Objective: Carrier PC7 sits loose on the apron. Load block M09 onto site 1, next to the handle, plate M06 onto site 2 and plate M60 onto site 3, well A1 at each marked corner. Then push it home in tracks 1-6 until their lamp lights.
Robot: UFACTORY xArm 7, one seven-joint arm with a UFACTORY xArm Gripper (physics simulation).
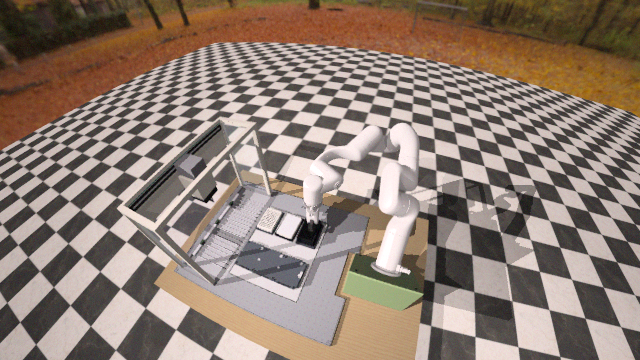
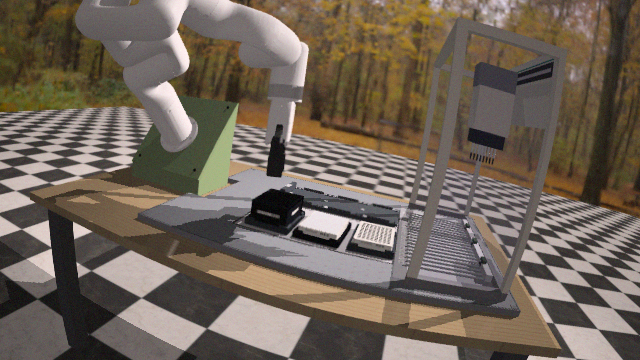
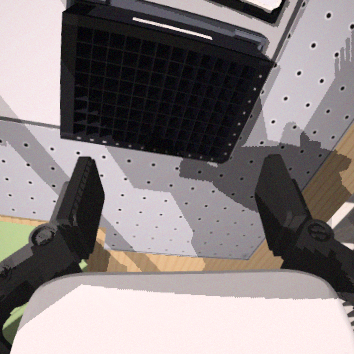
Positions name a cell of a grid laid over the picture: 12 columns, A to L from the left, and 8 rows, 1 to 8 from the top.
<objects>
dark carrier: image 1 F7; image 2 G5; not seen in image 3 (out of frame)
</objects>
